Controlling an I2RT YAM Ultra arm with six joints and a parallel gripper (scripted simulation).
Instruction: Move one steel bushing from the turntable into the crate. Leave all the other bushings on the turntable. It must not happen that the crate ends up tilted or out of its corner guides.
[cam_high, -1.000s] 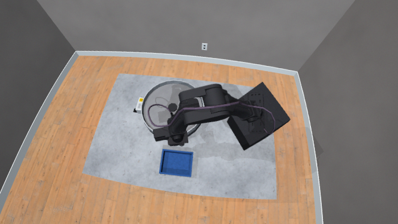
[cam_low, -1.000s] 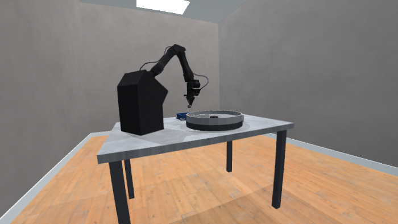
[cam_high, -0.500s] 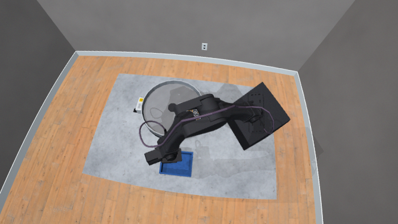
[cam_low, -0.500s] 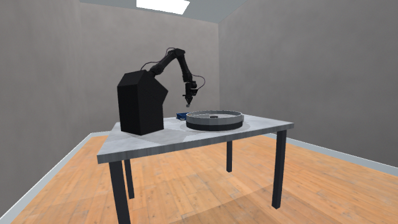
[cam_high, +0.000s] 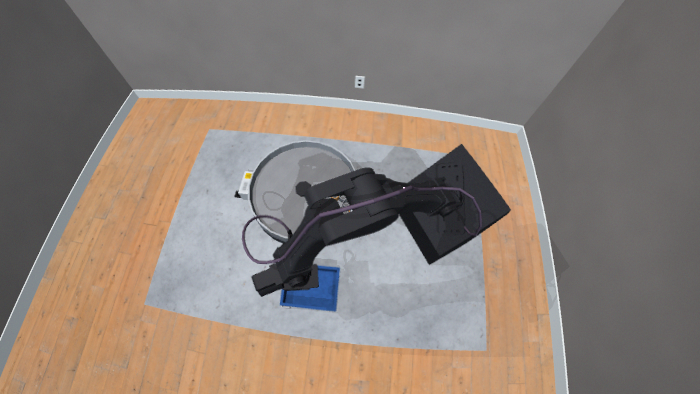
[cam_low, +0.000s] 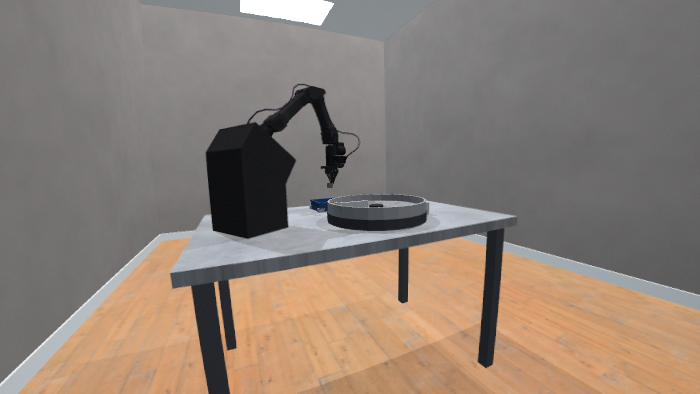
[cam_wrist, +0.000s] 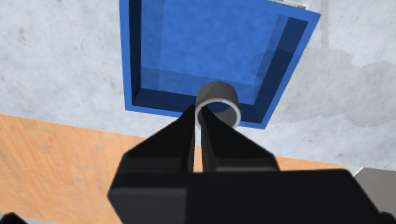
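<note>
Now: the blue crate 1 cm behind my hand and 12 cm below it. From my hand the other things lie so: round grey turntable (10 cm ahead, 35 cm to the right, 9 cm below).
</note>
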